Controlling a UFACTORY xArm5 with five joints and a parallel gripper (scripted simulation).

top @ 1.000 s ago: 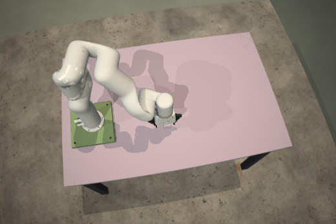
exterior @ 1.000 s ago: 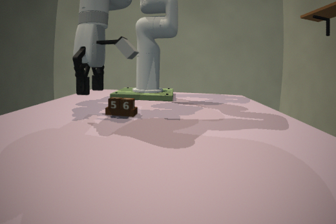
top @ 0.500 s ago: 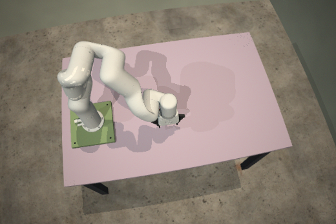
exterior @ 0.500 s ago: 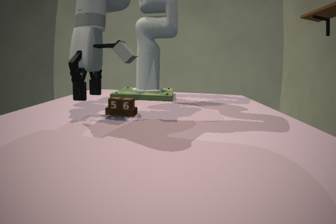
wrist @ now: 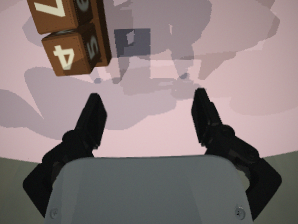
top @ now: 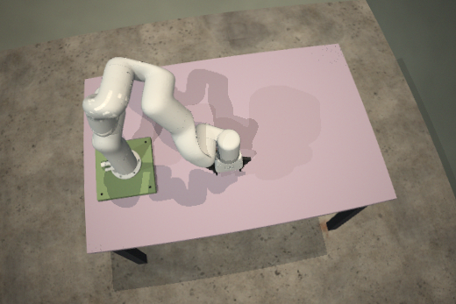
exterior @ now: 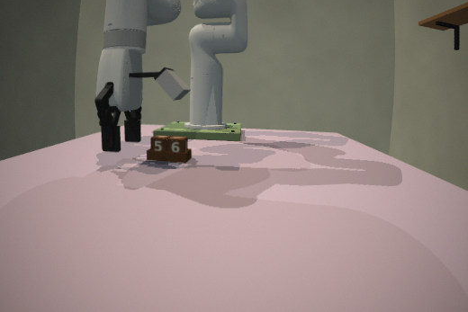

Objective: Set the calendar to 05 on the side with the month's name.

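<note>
Now: hand 5 cm past the cube, 6 cm to the right of it and 1 cm above it. Round my hand: brown calendar tray (4 cm behind, 8 cm to the left, 3 cm below).
</note>
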